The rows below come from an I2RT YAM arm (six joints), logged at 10 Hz.
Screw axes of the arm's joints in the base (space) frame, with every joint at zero. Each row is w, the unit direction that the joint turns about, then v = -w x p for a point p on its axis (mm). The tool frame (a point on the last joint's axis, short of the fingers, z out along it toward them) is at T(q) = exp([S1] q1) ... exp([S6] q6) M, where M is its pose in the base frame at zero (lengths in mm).
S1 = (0, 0, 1, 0, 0, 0)
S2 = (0, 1, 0, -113.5, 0, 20)
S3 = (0, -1, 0, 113.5, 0, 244)
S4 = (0, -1, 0, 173.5, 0, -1)
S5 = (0, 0, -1, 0, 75, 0)
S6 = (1, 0, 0, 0, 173.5, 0)
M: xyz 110.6 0 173.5 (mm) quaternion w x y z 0.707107 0 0.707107 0
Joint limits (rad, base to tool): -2.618..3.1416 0..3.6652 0..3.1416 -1.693..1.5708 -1.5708..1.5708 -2.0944..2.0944
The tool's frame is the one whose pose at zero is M.
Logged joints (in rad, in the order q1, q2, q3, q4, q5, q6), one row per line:
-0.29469 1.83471 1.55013 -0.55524 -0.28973 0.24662
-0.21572 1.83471 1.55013 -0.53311 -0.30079 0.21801
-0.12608 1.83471 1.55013 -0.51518 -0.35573 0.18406
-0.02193 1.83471 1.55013 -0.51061 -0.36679 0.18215
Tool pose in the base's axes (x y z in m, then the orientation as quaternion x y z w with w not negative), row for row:
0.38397 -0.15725 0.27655 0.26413 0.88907 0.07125 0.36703
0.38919 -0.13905 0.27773 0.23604 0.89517 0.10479 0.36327
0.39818 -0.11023 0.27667 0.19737 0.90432 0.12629 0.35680
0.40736 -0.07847 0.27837 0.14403 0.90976 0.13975 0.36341
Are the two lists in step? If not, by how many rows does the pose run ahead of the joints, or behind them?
The pose runs 2 rows behind the joints: the pose in row i belongs to the joints in row i - 2.
